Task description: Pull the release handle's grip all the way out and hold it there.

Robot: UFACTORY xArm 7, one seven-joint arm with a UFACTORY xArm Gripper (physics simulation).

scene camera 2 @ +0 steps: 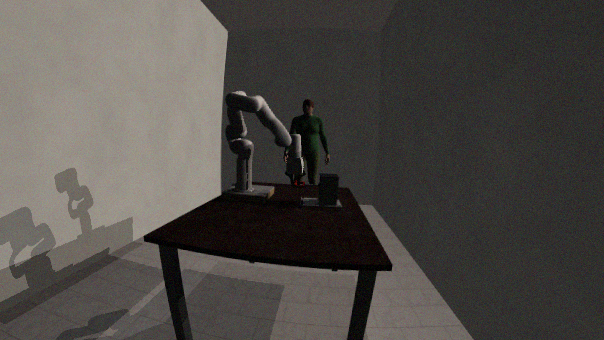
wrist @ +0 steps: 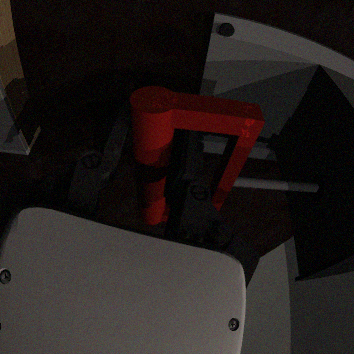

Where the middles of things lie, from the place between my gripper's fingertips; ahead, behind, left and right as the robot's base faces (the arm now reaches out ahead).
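I see the pale base plate (wrist: 247, 60) 90 mm below my hand, 160 mm ahead of it and 10 mm to the left of it.
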